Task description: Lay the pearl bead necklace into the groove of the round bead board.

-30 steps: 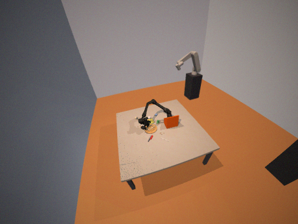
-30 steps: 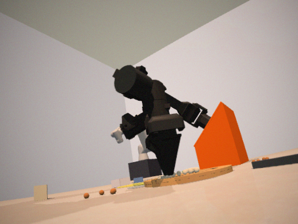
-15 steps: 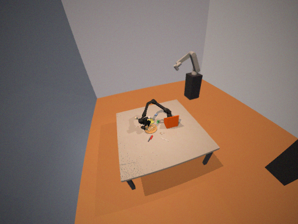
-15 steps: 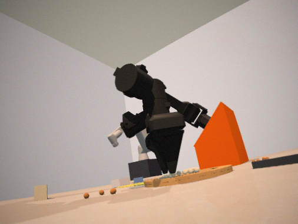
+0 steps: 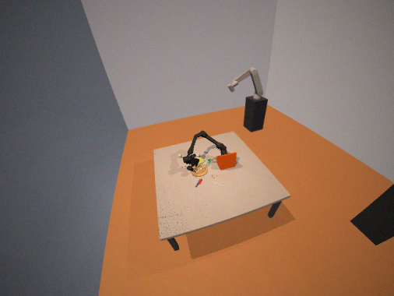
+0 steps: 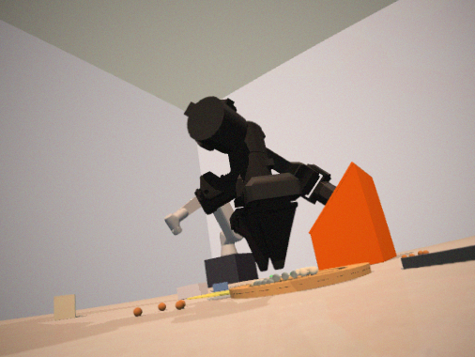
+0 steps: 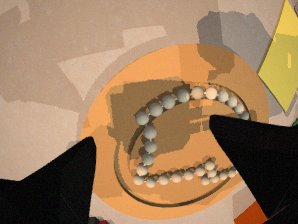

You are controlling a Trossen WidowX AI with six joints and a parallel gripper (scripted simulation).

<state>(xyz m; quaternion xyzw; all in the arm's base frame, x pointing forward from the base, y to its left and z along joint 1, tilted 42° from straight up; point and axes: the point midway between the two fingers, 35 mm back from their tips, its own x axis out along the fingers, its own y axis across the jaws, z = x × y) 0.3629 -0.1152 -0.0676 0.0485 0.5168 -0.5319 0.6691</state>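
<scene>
The round wooden bead board lies 6 cm behind my gripper tip, 1 cm to the left of it and 2 cm below it. Round my gripper tip: tan cube 11 cm ahead, 32 cm to the right, 1 cm below; then yellow flat piece 11 cm behind, 16 cm to the right, 3 cm below; then red-handled tool 19 cm to the left, 2 cm below.
</scene>
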